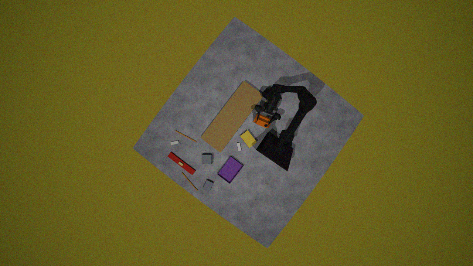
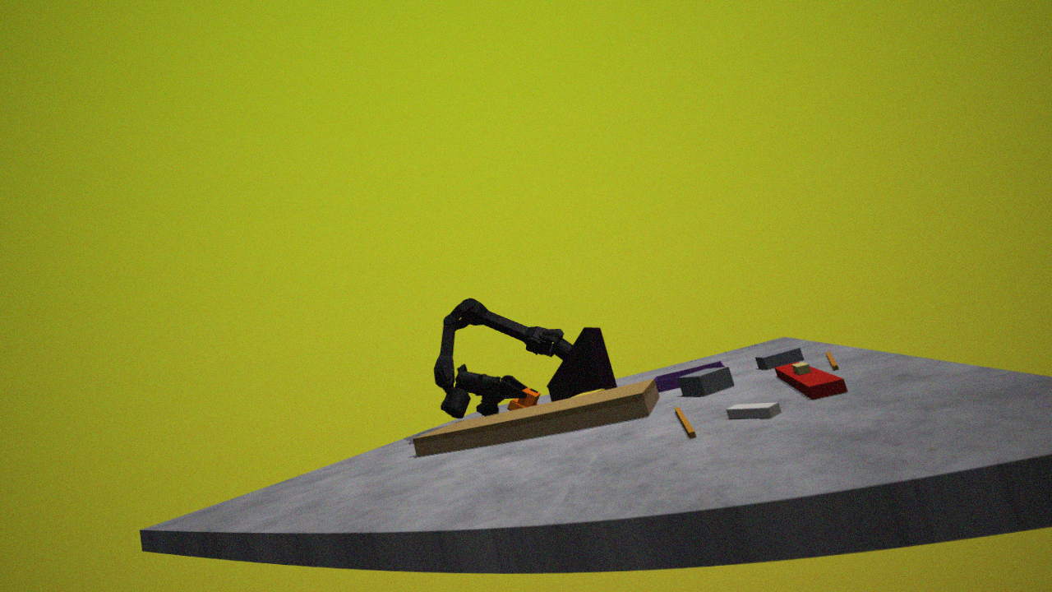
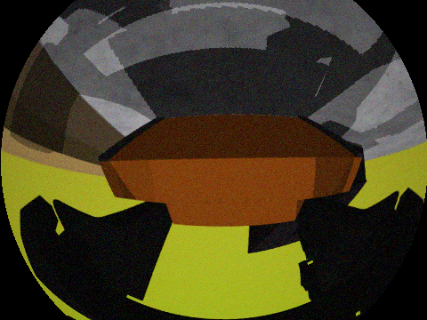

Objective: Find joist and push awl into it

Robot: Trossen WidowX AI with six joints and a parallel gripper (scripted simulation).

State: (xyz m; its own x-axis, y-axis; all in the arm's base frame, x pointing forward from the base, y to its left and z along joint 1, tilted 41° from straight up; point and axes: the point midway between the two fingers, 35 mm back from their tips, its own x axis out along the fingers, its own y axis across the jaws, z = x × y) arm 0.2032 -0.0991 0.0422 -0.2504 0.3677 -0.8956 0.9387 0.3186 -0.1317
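The orange stud finder is 10 mm behind my gripper tip, 10 mm to the right of it and 10 mm below it. The rest, counted from my gripper tip: awl 20 mm ahead, 160 mm to the right, 50 mm below; then yellow block 10 mm behind, 150 mm to the left, 50 mm below; then purple tray 60 mm behind, 410 mm to the left, 50 mm below.
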